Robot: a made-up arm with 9 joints. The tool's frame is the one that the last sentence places.
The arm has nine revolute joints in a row. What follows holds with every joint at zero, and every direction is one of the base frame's.
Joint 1 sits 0.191 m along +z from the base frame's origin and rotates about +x.
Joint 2 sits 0.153 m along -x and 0.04 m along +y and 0.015 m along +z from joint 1 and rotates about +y.
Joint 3 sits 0.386 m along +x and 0.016 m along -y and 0.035 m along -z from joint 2 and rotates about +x.
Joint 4 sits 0.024 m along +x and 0.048 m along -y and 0.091 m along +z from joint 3 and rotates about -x.
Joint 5 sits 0.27 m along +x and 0.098 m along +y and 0.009 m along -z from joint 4 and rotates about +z.
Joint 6 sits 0.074 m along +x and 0.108 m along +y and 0.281 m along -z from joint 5 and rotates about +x.
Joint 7 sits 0.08 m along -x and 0.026 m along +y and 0.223 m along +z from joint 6 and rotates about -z.
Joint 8 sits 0.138 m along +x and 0.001 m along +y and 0.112 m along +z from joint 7 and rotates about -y.
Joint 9 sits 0.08 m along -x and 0.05 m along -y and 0.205 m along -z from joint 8 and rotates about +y.
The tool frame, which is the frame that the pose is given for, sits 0.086 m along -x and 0.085 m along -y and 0.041 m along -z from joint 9; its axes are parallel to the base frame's.
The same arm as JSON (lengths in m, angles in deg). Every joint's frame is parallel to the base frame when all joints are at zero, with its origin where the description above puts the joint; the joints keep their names.
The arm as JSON. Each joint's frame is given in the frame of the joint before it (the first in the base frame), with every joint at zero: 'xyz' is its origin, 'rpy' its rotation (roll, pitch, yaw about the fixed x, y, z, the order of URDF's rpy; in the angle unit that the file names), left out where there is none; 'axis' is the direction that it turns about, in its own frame. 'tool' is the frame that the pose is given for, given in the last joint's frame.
{
  "units": {
    "length": "m",
    "angle": "deg"
  },
  "joints": [
    {
      "name": "joint 1",
      "type": "revolute",
      "origin": {
        "xyz": [
          0.0,
          0.0,
          0.191
        ]
      },
      "axis": [
        1.0,
        0.0,
        0.0
      ]
    },
    {
      "name": "joint 2",
      "type": "revolute",
      "origin": {
        "xyz": [
          -0.153,
          0.04,
          0.015
        ]
      },
      "axis": [
        0.0,
        1.0,
        0.0
      ]
    },
    {
      "name": "joint 3",
      "type": "revolute",
      "origin": {
        "xyz": [
          0.386,
          -0.016,
          -0.035
        ]
      },
      "axis": [
        1.0,
        0.0,
        0.0
      ]
    },
    {
      "name": "joint 4",
      "type": "revolute",
      "origin": {
        "xyz": [
          0.024,
          -0.048,
          0.091
        ]
      },
      "axis": [
        -1.0,
        0.0,
        0.0
      ]
    },
    {
      "name": "joint 5",
      "type": "revolute",
      "origin": {
        "xyz": [
          0.27,
          0.098,
          -0.009
        ]
      },
      "axis": [
        0.0,
        0.0,
        1.0
      ]
    },
    {
      "name": "joint 6",
      "type": "revolute",
      "origin": {
        "xyz": [
          0.074,
          0.108,
          -0.281
        ]
      },
      "axis": [
        1.0,
        0.0,
        0.0
      ]
    },
    {
      "name": "joint 7",
      "type": "revolute",
      "origin": {
        "xyz": [
          -0.08,
          0.026,
          0.223
        ]
      },
      "axis": [
        0.0,
        0.0,
        -1.0
      ]
    },
    {
      "name": "joint 8",
      "type": "revolute",
      "origin": {
        "xyz": [
          0.138,
          0.001,
          0.112
        ]
      },
      "axis": [
        0.0,
        -1.0,
        0.0
      ]
    },
    {
      "name": "joint 9",
      "type": "revolute",
      "origin": {
        "xyz": [
          -0.08,
          -0.05,
          -0.205
        ]
      },
      "axis": [
        0.0,
        1.0,
        0.0
      ]
    }
  ],
  "tool": {
    "origin": {
      "xyz": [
        -0.086,
        -0.085,
        -0.041
      ]
    }
  }
}

